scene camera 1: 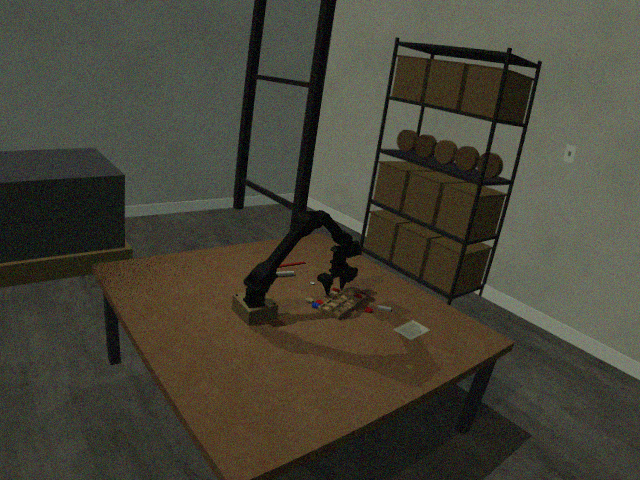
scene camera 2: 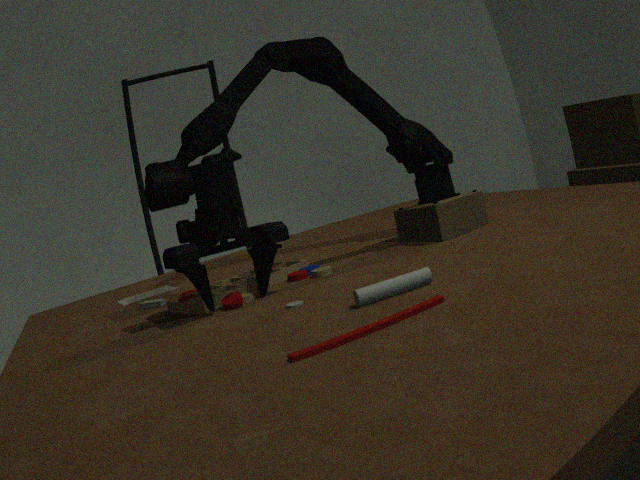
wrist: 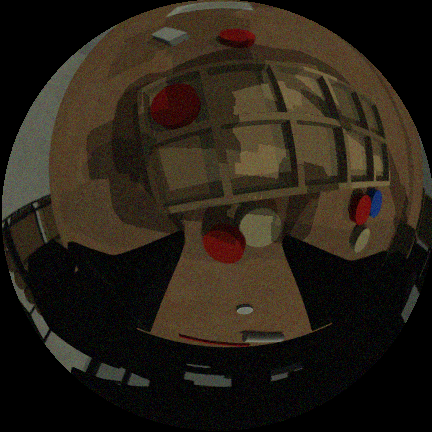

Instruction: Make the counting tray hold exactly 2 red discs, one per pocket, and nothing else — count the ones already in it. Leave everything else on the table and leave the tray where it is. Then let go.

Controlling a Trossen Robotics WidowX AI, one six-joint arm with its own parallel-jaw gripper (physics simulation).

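Note:
The wooden counting tray has two rows of pockets. One red disc lies in the far-row pocket at its left end in the wrist view; the other pockets look empty. My gripper is open and low beside the tray's near long side. Between and below its fingers, a second red disc looks tilted against a cream disc, outside the tray. Another red disc lies beyond the tray. A further red disc lies near its right end.
A blue disc and another cream disc lie by that last red disc. A grey block lies past the tray. A small white disc, a white cylinder and a red rod lie on the gripper's side.

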